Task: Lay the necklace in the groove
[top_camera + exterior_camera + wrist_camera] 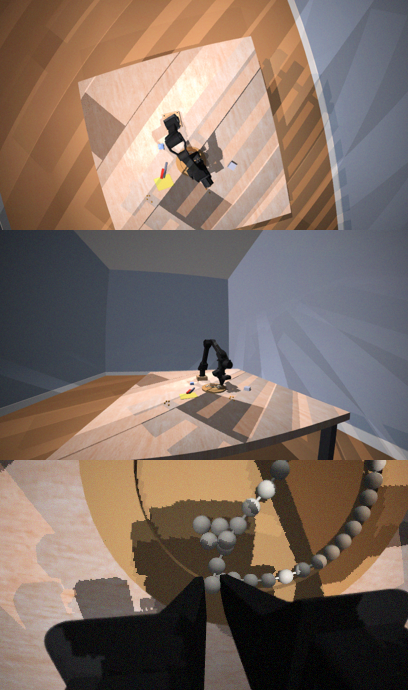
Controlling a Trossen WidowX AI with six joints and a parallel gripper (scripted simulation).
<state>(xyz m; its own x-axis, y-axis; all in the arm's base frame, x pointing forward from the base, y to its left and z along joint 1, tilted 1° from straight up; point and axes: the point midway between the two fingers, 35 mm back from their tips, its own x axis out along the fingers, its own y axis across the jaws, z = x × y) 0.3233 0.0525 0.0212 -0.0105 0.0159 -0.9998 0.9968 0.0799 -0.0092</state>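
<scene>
Right now my gripper tip is 30 mm past the round bead board, 60 mm to the left of it and 20 mm above it. Round my gripper tip: grey block: 100 mm ahead, 180 mm to the left, 20 mm below; blue block: 200 mm behind, 200 mm to the right, 20 mm below; red marker: 40 mm behind, 260 mm to the right, 20 mm below.
</scene>
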